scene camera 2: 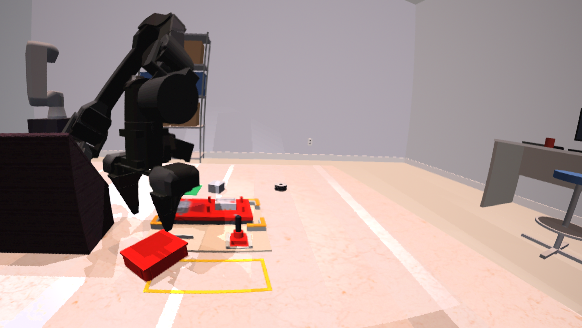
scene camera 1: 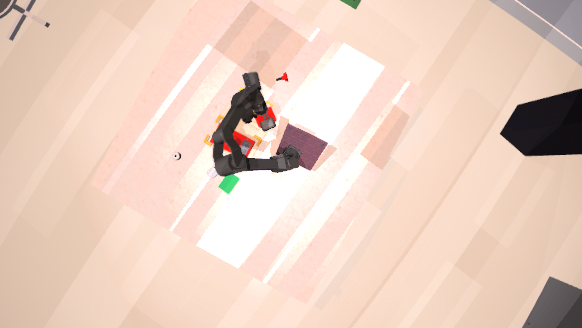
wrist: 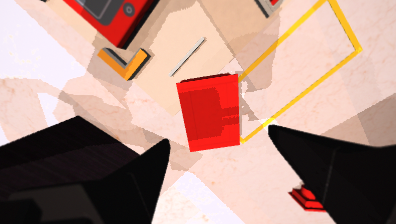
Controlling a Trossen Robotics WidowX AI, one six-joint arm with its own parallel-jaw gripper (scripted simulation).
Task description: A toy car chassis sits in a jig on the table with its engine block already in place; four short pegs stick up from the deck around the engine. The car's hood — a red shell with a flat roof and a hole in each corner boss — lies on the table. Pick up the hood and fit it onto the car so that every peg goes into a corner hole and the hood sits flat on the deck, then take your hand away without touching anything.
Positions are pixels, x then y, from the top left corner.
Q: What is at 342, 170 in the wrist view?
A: My gripper.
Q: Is my gripper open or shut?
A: Open.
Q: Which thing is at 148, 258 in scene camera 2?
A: A red hood.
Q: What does my gripper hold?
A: Nothing.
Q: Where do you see a red hood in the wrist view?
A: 210, 105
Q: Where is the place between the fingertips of my gripper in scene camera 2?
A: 150, 221
